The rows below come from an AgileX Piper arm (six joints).
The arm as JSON. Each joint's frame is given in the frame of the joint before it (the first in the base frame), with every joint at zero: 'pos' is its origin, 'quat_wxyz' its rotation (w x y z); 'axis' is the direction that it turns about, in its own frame. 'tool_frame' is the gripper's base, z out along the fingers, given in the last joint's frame.
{
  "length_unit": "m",
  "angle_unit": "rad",
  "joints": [
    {
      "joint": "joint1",
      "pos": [
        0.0,
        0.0,
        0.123
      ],
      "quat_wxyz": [
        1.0,
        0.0,
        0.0,
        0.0
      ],
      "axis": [
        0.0,
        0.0,
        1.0
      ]
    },
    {
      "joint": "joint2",
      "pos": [
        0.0,
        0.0,
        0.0
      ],
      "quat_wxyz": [
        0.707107,
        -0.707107,
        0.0,
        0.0
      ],
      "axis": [
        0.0,
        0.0,
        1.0
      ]
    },
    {
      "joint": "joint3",
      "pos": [
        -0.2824,
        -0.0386,
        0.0
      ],
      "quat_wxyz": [
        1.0,
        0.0,
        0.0,
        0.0
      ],
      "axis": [
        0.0,
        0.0,
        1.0
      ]
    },
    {
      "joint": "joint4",
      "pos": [
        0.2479,
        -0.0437,
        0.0
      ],
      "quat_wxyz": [
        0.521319,
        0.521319,
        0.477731,
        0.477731
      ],
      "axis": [
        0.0,
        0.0,
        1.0
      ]
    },
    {
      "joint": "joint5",
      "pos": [
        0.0,
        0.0,
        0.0
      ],
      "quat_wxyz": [
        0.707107,
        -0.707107,
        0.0,
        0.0
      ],
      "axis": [
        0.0,
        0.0,
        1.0
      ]
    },
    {
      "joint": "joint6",
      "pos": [
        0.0,
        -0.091,
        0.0
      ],
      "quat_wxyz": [
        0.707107,
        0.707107,
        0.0,
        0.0
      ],
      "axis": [
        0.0,
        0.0,
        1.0
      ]
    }
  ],
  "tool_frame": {
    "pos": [
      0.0,
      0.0,
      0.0
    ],
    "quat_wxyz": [
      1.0,
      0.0,
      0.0,
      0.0
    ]
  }
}
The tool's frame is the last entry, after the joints.
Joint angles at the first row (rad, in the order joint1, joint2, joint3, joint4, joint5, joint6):
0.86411, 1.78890, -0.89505, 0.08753, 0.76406, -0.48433
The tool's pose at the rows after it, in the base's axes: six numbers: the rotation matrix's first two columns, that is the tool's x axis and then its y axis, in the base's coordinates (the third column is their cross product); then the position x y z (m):
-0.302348 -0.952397 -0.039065 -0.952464 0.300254 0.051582 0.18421 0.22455 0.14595
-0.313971 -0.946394 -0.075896 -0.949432 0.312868 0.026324 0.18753 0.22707 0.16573
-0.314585 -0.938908 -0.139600 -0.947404 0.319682 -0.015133 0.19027 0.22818 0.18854
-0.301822 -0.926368 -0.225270 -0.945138 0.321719 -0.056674 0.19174 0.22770 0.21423
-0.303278 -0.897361 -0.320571 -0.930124 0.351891 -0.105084 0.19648 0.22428 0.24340
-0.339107 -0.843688 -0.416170 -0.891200 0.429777 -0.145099 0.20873 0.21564 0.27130
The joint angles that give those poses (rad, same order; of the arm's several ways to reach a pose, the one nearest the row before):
0.86411, 1.76184, -0.91808, 0.08753, 0.80025, -0.46085
0.86409, 1.71902, -0.95396, 0.07170, 0.83377, -0.43401
0.86410, 1.66353, -0.98318, 0.05099, 0.84262, -0.41370
0.86088, 1.59840, -1.00893, 0.04424, 0.83686, -0.41411
0.84467, 1.53356, -1.04579, 0.02984, 0.82702, -0.39829
0.79914, 1.48515, -1.09169, 0.01158, 0.80822, -0.36054

